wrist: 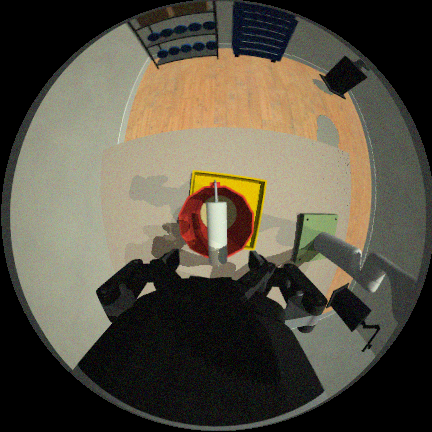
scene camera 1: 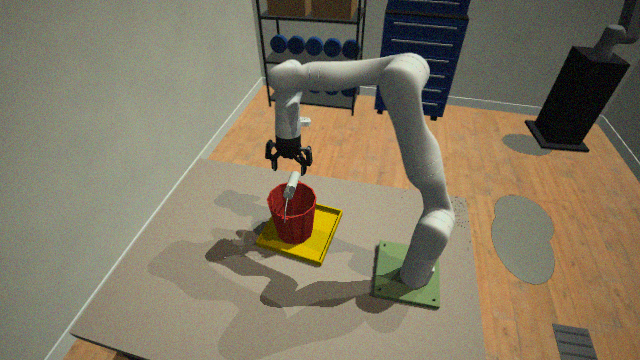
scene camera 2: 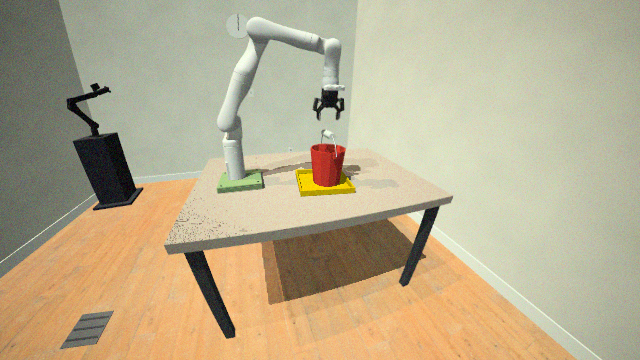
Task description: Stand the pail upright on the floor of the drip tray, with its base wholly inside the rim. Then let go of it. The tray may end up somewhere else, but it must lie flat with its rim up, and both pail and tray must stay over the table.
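Frame: origin at the arm's base, x right, y ahead, z up, level; metres.
Seen in the pictures: gripper, fingertip midpoint: (wrist: 213,257) (scene camera 1: 289,172) (scene camera 2: 328,120); arm's base, origin of the base link: (wrist: 321,241) (scene camera 1: 413,275) (scene camera 2: 237,176).
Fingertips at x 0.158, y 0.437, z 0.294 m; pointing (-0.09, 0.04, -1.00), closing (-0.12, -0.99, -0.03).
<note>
Pixels of each thing's middle, then the offset from my fingertips to it. Level surfaces: height alone.
- yellow drip tray, body centre: (wrist: 224,210) (scene camera 1: 301,227) (scene camera 2: 322,180) dz -0.305, dx +0.016, dy -0.021 m
- pail's white handle grip, body centre: (wrist: 216,232) (scene camera 1: 291,184) (scene camera 2: 327,134) dz -0.067, dx +0.010, dy -0.002 m
- table, its level: dz -0.320 m
The red pail (scene camera 1: 295,227) (scene camera 2: 327,167) (wrist: 243,220) stands upright on the floor of the yellow drip tray (scene camera 1: 326,225) (scene camera 2: 306,188) (wrist: 255,192). Its base looks to be inside the rim in both scene views; its far side is hidden in each. The tray lies flat on the table with its rim up. The pail's white handle grip (scene camera 1: 292,185) (scene camera 2: 328,134) (wrist: 216,225) stands raised above the pail's mouth. My gripper (scene camera 1: 289,171) (scene camera 2: 328,118) (wrist: 213,257) is open and empty, pointing down. It hangs above the handle grip, with a gap between them in scene camera 2's view.
The table (scene camera 1: 175,310) (scene camera 2: 250,215) extends around the tray on all sides. My arm's green base plate (scene camera 1: 387,295) (scene camera 2: 240,185) (wrist: 317,225) is on the table, apart from the tray. A shelf rack (scene camera 1: 312,19) and blue drawer cabinet (scene camera 1: 425,32) stand beyond the table.
</note>
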